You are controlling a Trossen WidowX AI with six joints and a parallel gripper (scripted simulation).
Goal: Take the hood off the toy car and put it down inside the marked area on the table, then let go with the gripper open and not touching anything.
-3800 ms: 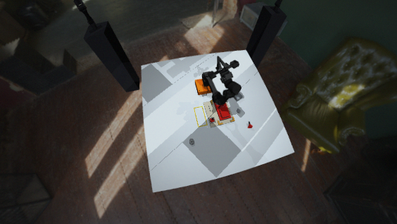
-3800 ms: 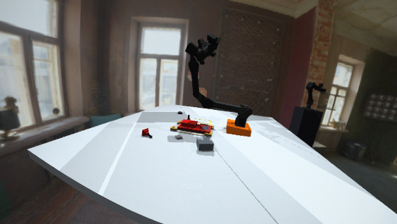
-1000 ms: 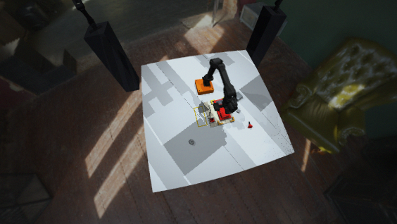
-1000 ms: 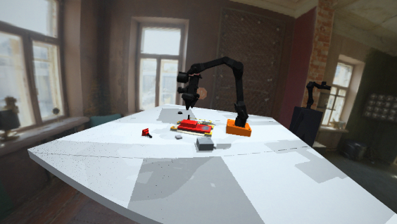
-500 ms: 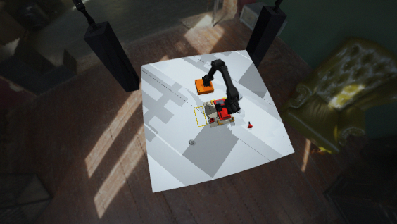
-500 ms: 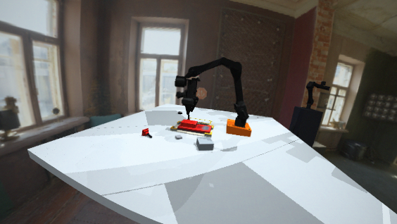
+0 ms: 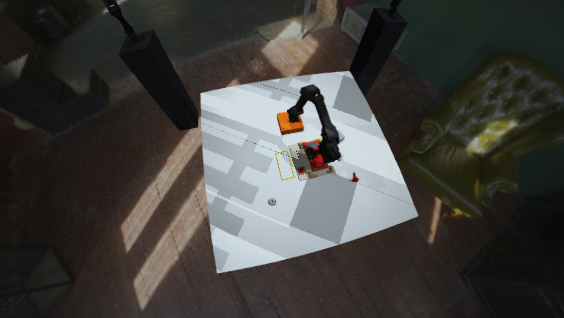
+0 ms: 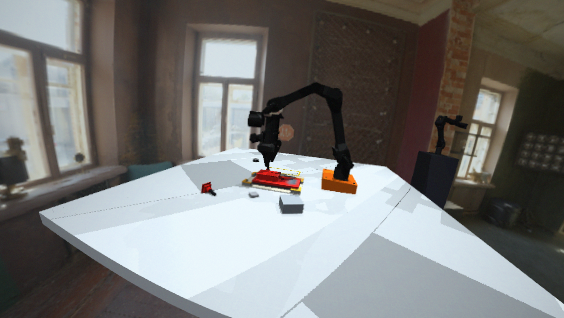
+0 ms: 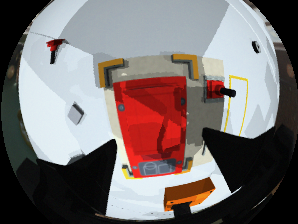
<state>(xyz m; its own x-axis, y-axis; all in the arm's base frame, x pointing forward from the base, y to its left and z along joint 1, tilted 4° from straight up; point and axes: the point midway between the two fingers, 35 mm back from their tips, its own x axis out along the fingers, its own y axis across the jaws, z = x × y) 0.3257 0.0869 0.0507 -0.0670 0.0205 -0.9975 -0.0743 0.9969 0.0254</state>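
Right now my gripper tip is 5 cm above the red hood. Also, from my gripper tip: small round piece: 20 cm ahead, 33 cm to the right, 8 cm below.
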